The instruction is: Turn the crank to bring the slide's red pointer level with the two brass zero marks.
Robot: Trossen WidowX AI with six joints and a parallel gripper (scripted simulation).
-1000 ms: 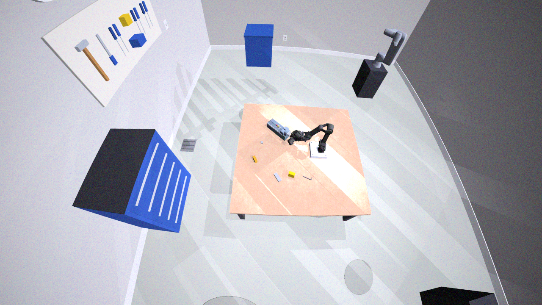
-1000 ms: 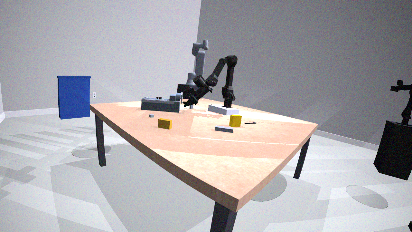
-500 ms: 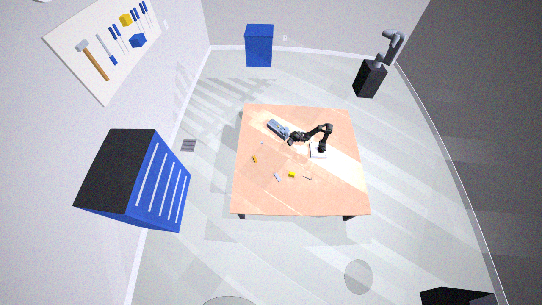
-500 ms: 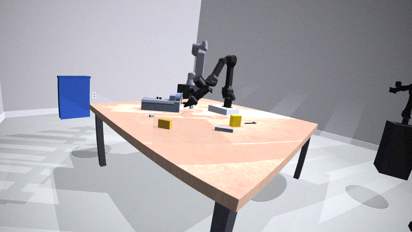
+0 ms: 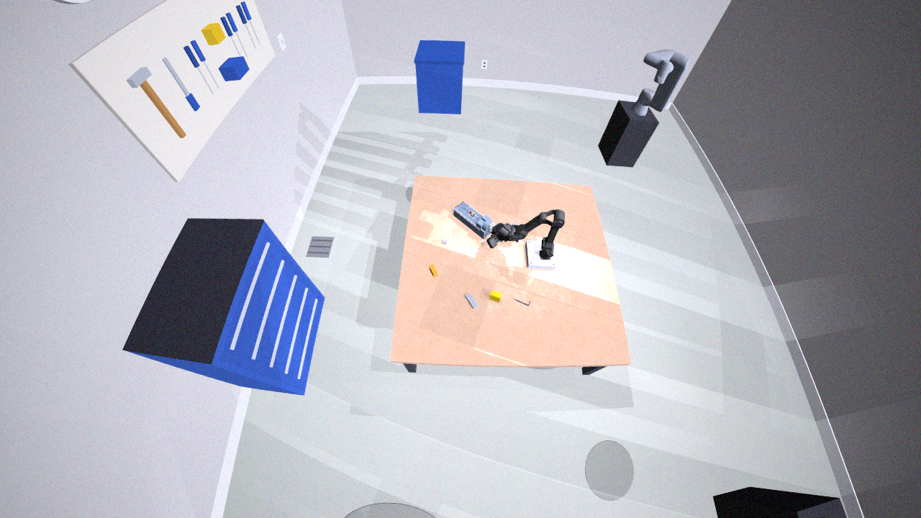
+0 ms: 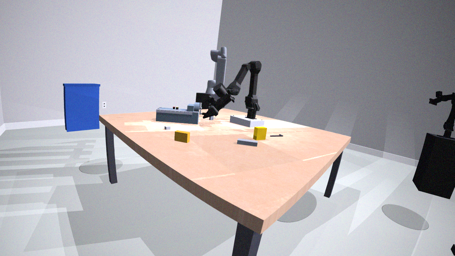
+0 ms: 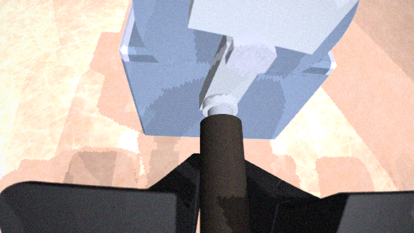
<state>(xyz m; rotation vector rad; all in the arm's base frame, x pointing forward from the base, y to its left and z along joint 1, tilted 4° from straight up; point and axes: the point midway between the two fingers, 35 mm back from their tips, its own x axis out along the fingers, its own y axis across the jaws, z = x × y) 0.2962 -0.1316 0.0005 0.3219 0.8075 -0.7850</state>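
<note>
The dark brown handle is 10 mm behind my gripper tip, 10 mm to the left of it and 30 mm above it. The rest, counted from my gripper tip: red pointer 130 mm ahead, 140 mm to the right, 50 mm above; then crank 40 mm above; then grey cube 290 mm ahead, 30 mm to the left, 30 mm below.
</note>
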